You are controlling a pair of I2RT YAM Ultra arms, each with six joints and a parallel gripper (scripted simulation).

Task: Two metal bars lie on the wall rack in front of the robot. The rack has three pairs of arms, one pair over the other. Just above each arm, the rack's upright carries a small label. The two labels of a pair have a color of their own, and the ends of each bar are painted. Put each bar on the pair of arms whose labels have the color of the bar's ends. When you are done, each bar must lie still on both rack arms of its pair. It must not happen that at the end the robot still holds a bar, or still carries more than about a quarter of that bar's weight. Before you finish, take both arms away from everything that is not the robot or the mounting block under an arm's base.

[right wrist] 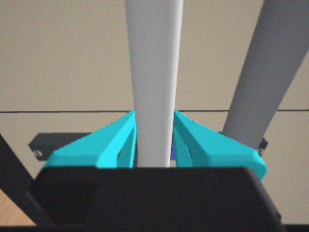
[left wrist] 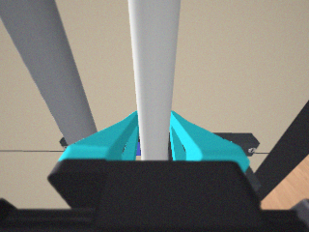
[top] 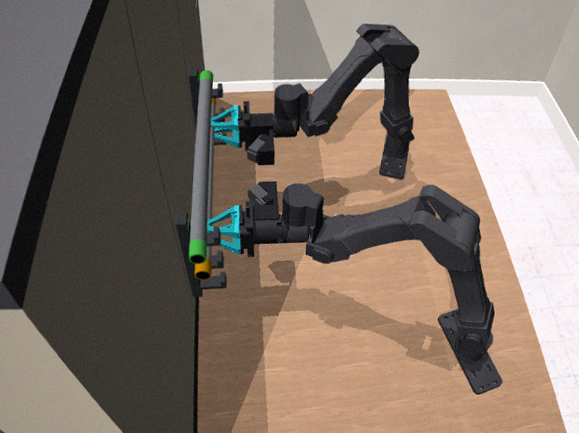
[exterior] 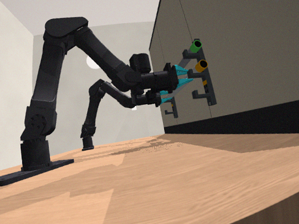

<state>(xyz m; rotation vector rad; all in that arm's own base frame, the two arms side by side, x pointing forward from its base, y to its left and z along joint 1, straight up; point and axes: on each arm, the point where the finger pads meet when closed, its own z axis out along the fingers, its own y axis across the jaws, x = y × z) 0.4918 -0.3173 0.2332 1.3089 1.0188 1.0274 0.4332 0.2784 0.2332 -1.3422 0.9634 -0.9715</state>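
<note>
The green-ended bar is 1 cm behind my left hand, 14 cm to the right of it and 8 cm above it. The rest, counted from my left hand: black baseboard (3 cm ahead, 11 cm to the right, 20 cm below); orange-ended bar (1 cm behind, 15 cm to the right); dark wall panel (9 cm ahead, 12 cm to the right, 19 cm above).
Now: the orange-ended bar 150 mm to the left of my right hand and 20 mm ahead of it. Also, from my right hand: black baseboard: 200 mm below, 180 mm to the left, 60 mm ahead; dark wall panel: 190 mm above, 170 mm to the left, 120 mm ahead; green-ended bar: 150 mm to the left, 80 mm above, 20 mm ahead.
</note>
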